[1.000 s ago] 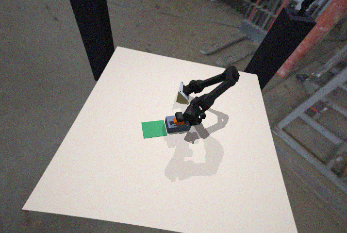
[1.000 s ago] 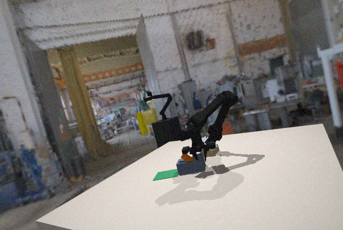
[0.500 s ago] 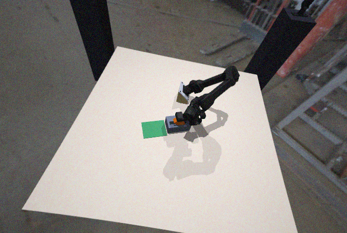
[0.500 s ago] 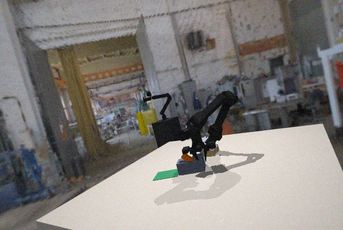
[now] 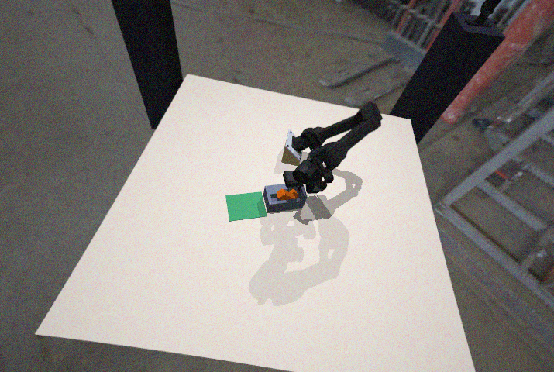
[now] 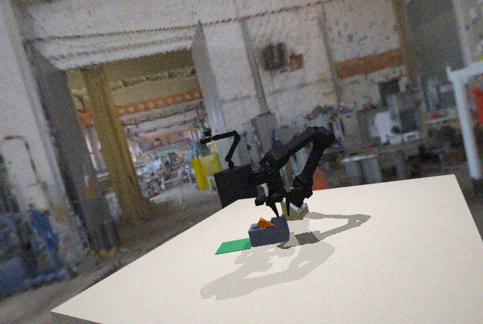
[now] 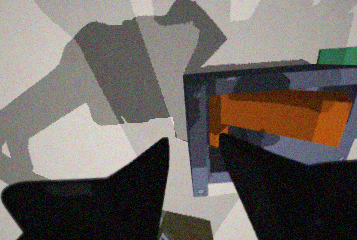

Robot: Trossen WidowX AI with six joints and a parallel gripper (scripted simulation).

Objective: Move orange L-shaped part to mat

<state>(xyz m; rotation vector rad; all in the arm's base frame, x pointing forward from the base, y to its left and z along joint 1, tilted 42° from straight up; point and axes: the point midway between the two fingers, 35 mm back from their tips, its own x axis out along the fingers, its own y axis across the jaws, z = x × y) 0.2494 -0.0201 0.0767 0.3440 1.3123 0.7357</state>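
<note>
The orange L-shaped part lies 1 cm ahead of my gripper tip, 5 cm to the right of it and 4 cm below it. From my gripper tip the other things lie so: green mat (6 cm ahead, 22 cm to the right, 10 cm below).
</note>
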